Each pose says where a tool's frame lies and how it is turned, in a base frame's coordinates. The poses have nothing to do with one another.
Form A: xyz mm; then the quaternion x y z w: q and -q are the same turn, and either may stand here.
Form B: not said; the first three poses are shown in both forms.
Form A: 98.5 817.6 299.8 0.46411 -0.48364 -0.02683 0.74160
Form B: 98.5 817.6 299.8 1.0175 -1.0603 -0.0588
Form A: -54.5 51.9 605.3 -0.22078 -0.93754 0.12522 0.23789
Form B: -54.5 51.9 605.3 -0.6049 -2.5687 0.3431
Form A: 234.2 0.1 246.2 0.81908 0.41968 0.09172 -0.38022
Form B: 234.2 0.1 246.2 -2.0913 -1.0716 -0.2342
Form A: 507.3 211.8 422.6 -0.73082 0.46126 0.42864 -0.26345
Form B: 507.3 211.8 422.6 1.9761 -1.2472 -1.1590
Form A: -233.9 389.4 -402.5 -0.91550 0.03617 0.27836 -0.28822
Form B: -233.9 389.4 -402.5 2.4445 -0.0966 -0.7433
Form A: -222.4 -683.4 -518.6 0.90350 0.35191 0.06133 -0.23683
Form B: -222.4 -683.4 -518.6 -2.4768 -0.9647 -0.1681
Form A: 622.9 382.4 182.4 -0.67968 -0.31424 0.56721 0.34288
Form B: 622.9 382.4 182.4 -1.7666 -0.8168 1.4743
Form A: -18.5 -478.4 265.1 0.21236 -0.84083 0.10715 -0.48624
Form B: -18.5 -478.4 265.1 -0.5167 2.0457 -0.2607
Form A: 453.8 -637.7 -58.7 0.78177 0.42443 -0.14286 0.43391
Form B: 453.8 -637.7 -58.7 1.9471 1.0571 -0.3558
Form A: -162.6 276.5 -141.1 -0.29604 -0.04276 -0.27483 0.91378
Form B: -162.6 276.5 -141.1 -0.6097 -0.0881 -0.5660
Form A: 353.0 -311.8 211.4 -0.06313 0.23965 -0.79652 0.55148
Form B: 353.0 -311.8 211.4 -0.1493 0.5669 -1.8842
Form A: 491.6 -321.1 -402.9 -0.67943 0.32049 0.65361 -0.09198
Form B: 491.6 -321.1 -402.9 2.0179 -0.9518 -1.9412
